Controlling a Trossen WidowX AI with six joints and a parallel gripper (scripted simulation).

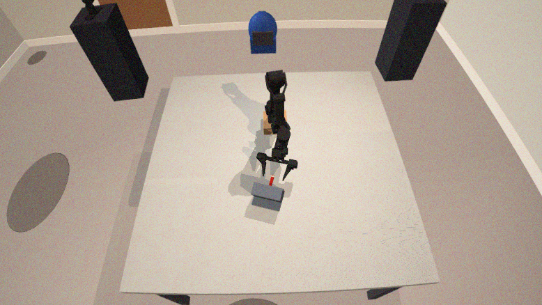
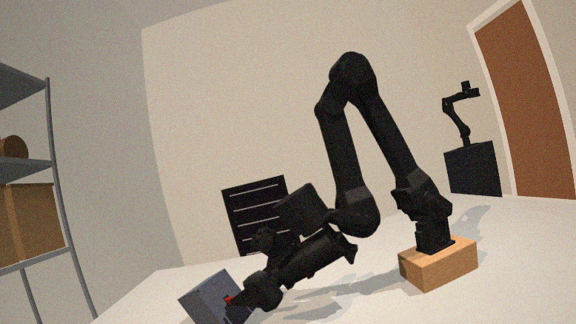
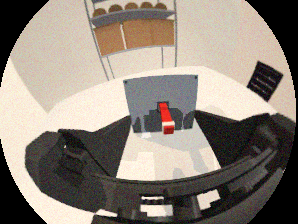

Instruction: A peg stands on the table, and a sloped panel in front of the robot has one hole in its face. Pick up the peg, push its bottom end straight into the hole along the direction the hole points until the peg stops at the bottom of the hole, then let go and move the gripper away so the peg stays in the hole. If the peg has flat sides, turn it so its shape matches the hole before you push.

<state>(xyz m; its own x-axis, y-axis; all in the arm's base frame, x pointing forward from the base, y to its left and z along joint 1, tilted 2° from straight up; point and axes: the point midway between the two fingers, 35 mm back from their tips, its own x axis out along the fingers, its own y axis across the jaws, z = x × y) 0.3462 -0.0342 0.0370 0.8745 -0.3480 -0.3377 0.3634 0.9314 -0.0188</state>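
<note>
The red peg is 1 cm to the right of my gripper tip and 1 cm below it. The rest, counted from my gripper tip: grey sloped panel 6 cm ahead, 3 cm to the right, 3 cm below.
</note>
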